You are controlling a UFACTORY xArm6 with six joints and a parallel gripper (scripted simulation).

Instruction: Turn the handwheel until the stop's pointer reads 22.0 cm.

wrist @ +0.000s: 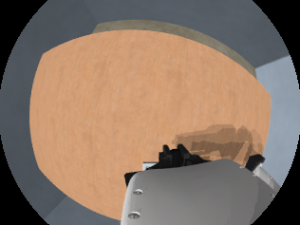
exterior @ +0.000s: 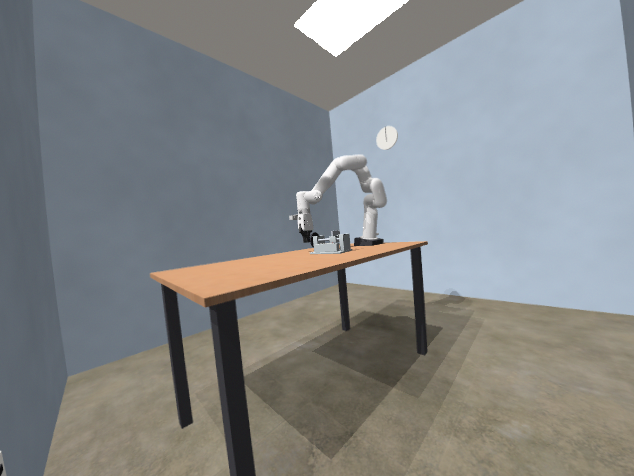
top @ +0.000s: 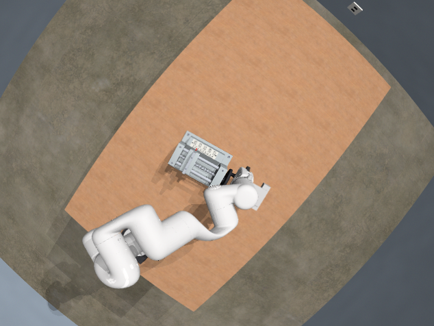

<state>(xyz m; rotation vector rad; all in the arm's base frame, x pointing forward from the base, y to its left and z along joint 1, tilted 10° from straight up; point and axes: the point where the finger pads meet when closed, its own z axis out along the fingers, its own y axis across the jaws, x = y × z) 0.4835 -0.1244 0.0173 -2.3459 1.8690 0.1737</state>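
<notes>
Right now my hand is 20 mm to the right of the handwheel and 10 mm past it.
</notes>
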